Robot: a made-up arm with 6 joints. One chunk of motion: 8 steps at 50 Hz.
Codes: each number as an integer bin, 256 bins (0 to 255) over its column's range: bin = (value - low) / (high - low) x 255, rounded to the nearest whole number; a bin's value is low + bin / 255 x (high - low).
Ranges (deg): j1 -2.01..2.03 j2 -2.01..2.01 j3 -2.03..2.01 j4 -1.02..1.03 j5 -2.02..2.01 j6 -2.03..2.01
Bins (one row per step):
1: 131 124 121 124 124 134
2: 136 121 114 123 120 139
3: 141 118 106 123 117 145
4: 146 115 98 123 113 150
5: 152 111 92 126 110 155
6: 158 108 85 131 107 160
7: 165 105 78 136 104 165
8: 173 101 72 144 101 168
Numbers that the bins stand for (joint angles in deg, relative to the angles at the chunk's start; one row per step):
1: 0.07 -0.06 -0.11 -0.02 -0.06 0.09
2: 0.14 -0.10 -0.22 -0.03 -0.12 0.17
3: 0.22 -0.15 -0.35 -0.03 -0.17 0.27
4: 0.30 -0.20 -0.48 -0.03 -0.23 0.35
5: 0.40 -0.26 -0.57 -0.01 -0.28 0.43
6: 0.49 -0.31 -0.68 0.03 -0.33 0.50
7: 0.60 -0.35 -0.79 0.07 -0.38 0.58
8: 0.73 -0.42 -0.89 0.14 -0.42 0.63

